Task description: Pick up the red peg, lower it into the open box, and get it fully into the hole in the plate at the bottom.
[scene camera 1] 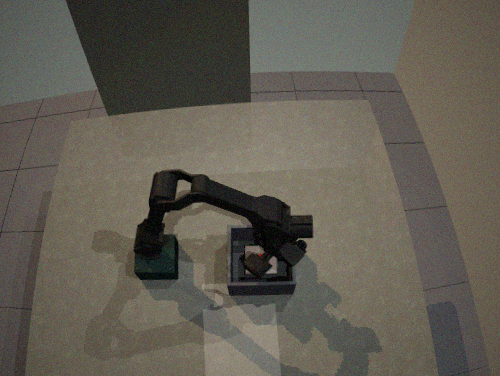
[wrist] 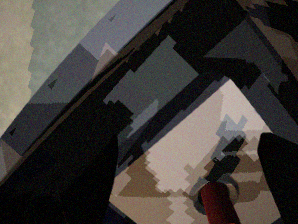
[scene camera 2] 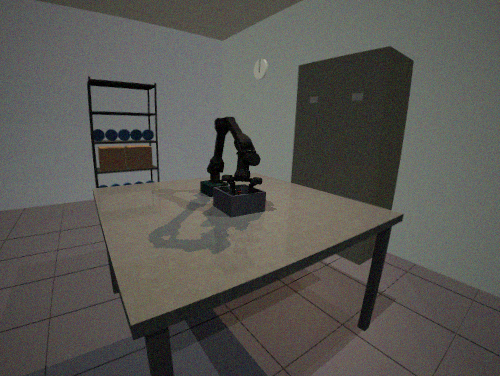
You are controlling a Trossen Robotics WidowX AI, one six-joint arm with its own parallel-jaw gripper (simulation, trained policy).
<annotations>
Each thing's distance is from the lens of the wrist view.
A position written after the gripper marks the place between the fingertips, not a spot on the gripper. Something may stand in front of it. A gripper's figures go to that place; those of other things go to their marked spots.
gripper [wrist: 189,142]: 10 cm
dark box [wrist: 126,68]: 16 cm
pale plate [wrist: 209,132]: 12 cm
The marked spots on the pale plate and the dark box are 7 cm apart.
</annotations>
